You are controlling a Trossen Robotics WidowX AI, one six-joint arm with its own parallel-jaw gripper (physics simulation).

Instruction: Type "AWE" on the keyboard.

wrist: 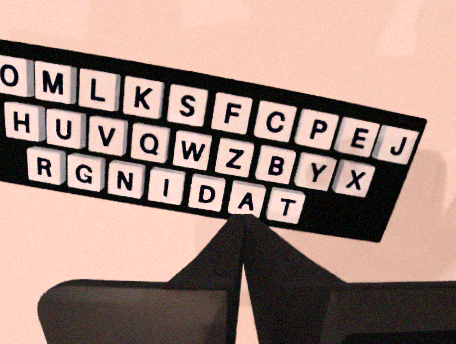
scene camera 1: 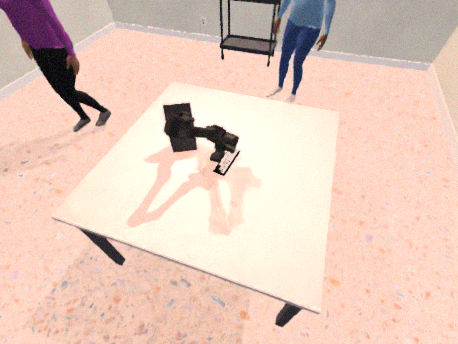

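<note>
The black keyboard with white lettered keys lies on the table, slanted in the wrist view, its left end cut off there. The A key is in the bottom row between D and T. The W key is in the middle row between Q and Z. The E key is in the top row between P and J. My gripper is shut and empty; its joined fingertips appear at the lower edge of the A key, covering a little of it. Whether they touch it I cannot tell. In the scene view the arm hides part of the keyboard.
The white table carries the arm's black base plate. Shadows fall across the table top. A person in purple stands at the left and a person in blue behind the table, near a black shelf cart.
</note>
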